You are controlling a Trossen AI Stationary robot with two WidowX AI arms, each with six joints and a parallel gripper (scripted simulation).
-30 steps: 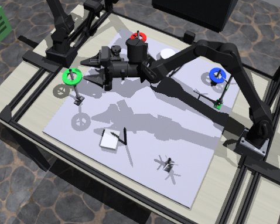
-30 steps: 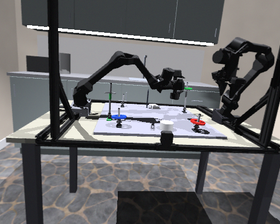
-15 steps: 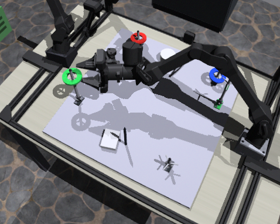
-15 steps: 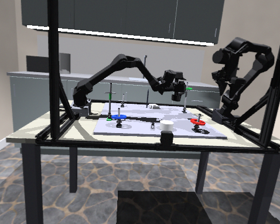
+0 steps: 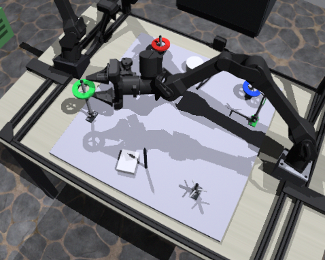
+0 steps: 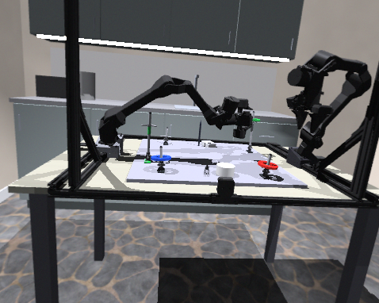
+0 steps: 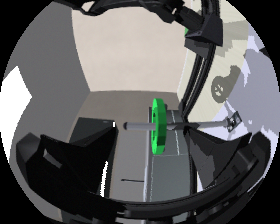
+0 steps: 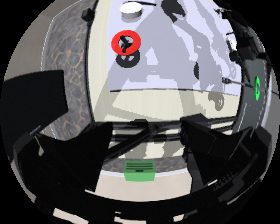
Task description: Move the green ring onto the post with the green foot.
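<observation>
Right now my left hand is 30 mm short of the green ring, 40 mm to the left of it and 10 mm above it. The rest, counted from my left hand: small post: 100 mm ahead, 390 mm to the left, 120 mm below; then black pen: 90 mm ahead, 210 mm to the left, 80 mm below; then white block: 110 mm ahead, 160 mm to the left, 160 mm below.
The green ring lies 34 cm ahead of my right hand, 9 cm to the left of it and 4 cm below it. Round my right hand: blue ring 3 cm behind, 52 cm to the left, 16 cm below; then black pen 40 cm ahead, 34 cm to the left, 11 cm below; then white block 42 cm ahead, 28 cm to the left, 20 cm below.
</observation>
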